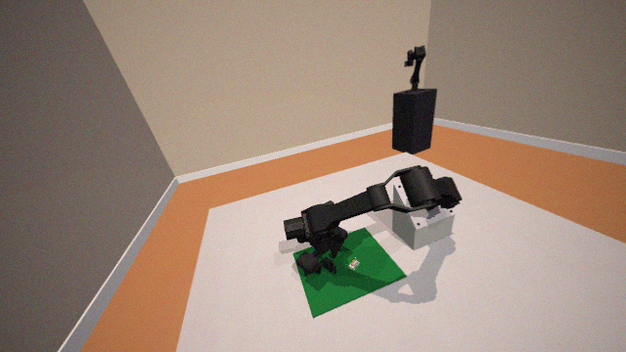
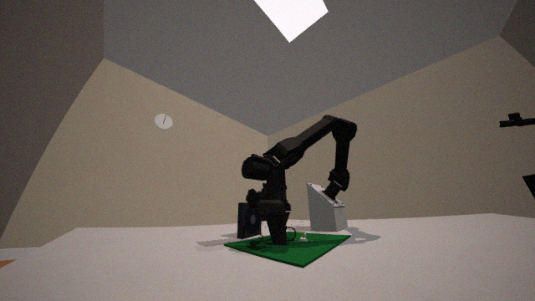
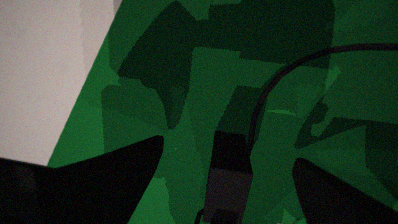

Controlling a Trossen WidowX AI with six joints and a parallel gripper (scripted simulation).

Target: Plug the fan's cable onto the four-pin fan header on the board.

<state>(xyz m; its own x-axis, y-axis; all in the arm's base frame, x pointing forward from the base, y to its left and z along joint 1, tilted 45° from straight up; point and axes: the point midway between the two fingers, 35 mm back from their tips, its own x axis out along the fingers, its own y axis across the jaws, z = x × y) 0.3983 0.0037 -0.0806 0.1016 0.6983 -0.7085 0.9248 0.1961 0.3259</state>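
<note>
Now: the board 6 cm behind my gripper tip, 2 cm to the left of it and 3 cm below it. The rest, counted from my gripper tip: black fan: 8 cm behind, 16 cm to the right, 4 cm above; black plug: 1 cm to the left, 1 cm above.
</note>
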